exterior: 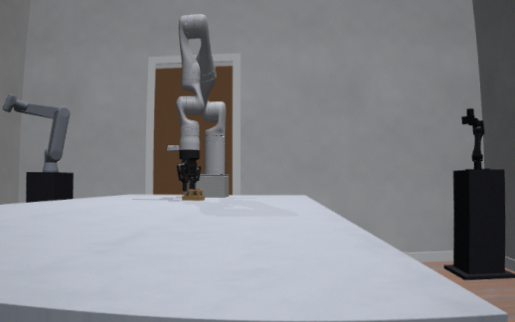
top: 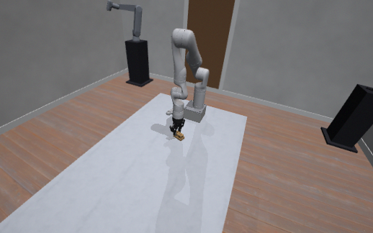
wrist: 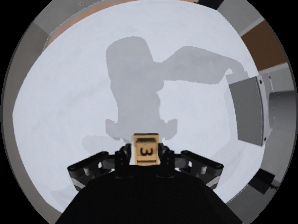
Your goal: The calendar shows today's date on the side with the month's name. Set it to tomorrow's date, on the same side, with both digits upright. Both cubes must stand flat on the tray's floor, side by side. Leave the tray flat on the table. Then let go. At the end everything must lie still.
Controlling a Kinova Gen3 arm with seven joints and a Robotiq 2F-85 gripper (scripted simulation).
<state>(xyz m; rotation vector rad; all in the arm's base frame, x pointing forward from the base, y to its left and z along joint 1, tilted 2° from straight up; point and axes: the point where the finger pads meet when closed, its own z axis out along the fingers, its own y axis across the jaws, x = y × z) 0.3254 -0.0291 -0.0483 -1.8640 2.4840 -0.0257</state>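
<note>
The wooden digit cube lies 20 mm below my hand. The rest, counted from my hand: wooden calendar tray (20 mm to the left, 30 mm below).
</note>
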